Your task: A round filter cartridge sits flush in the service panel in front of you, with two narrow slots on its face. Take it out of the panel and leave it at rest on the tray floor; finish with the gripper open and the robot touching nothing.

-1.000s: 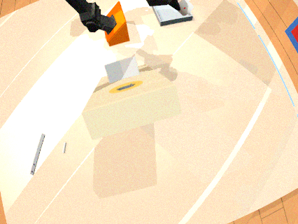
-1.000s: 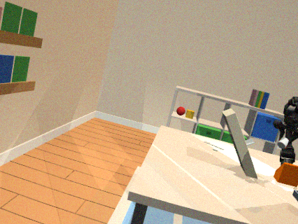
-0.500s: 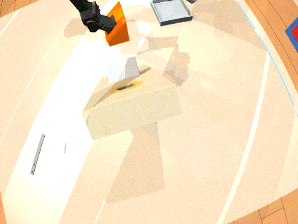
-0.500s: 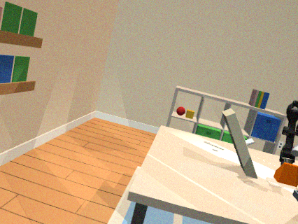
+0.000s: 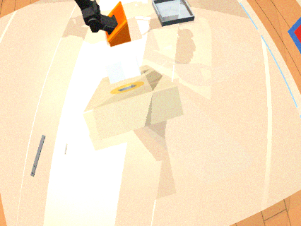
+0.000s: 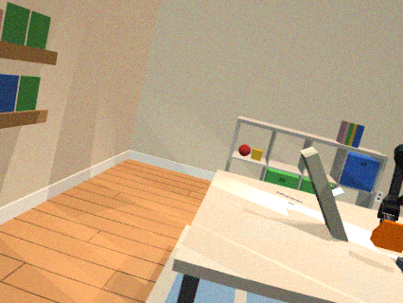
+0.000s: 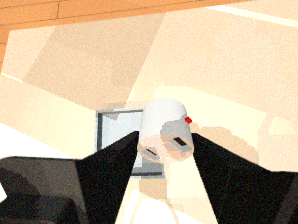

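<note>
Right now the blue-grey tray is 80 mm behind my gripper tip and 180 mm below it. Round my gripper tip: round filter cartridge (right at my gripper tip); small pin (360 mm ahead, 600 mm to the right, 190 mm below); service panel (300 mm ahead, 310 mm to the right, 10 mm below).
</note>
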